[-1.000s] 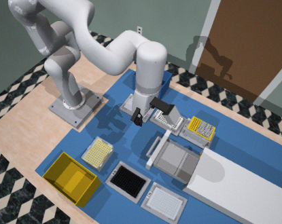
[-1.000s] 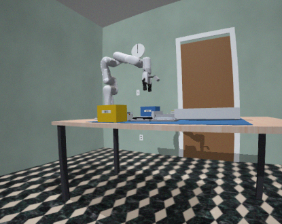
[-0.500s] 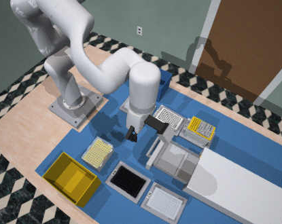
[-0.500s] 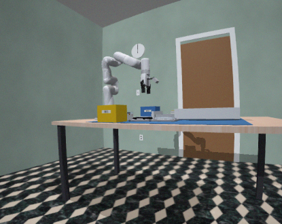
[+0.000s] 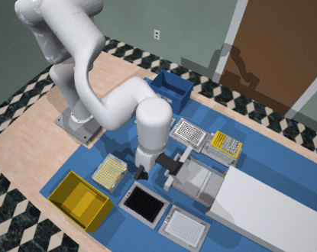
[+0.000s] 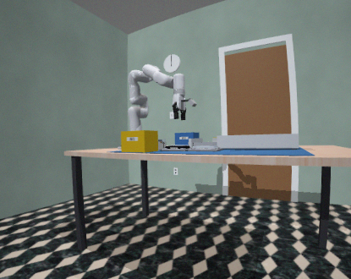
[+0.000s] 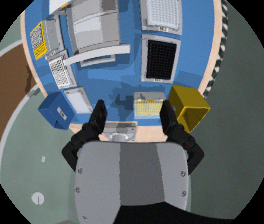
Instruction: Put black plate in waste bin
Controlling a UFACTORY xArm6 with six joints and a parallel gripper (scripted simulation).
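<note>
My gripper is now 180 mm above the black plate, 80 mm to the left of it and 40 mm short of it. From my hand the other things lie so: cooler drawer (180 mm below, 140 mm to the left, 140 mm ahead); yellow waste bin W1 (240 mm to the right, 170 mm below, 110 mm behind); white plate (220 mm ahead, 180 mm below, 40 mm to the right).
</note>
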